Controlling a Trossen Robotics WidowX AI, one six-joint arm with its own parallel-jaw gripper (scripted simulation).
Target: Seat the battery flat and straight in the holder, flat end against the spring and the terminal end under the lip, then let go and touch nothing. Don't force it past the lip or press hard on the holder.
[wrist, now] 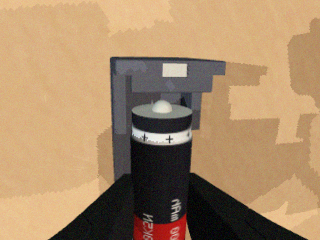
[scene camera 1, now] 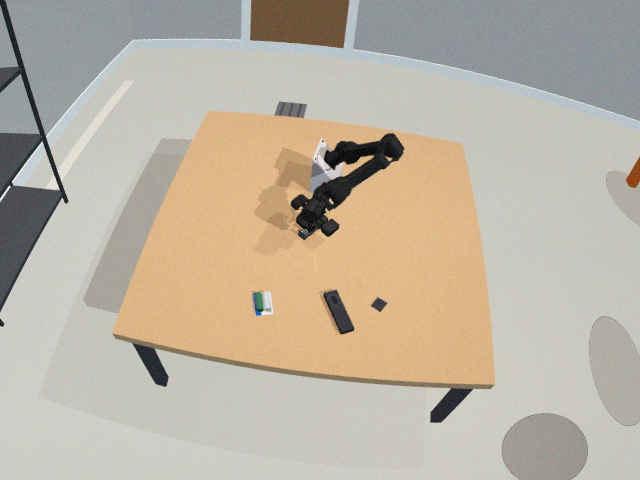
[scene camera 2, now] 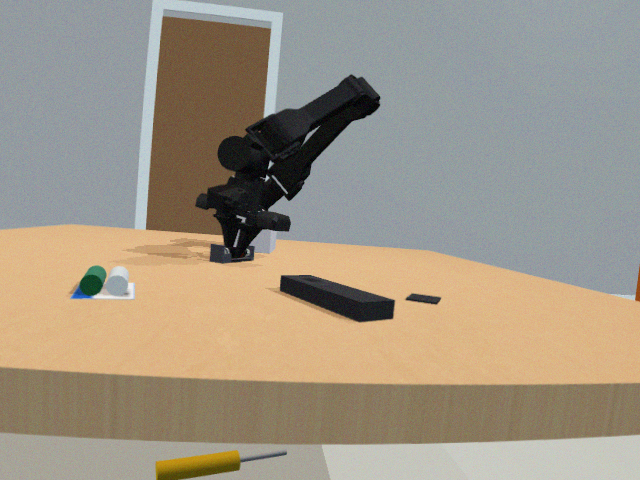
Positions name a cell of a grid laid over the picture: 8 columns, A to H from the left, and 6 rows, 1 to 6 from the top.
Scene:
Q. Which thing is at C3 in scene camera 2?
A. The gripper.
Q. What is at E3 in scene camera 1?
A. The gripper.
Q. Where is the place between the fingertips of the gripper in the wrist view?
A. At D5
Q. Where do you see a black remote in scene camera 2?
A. At E4

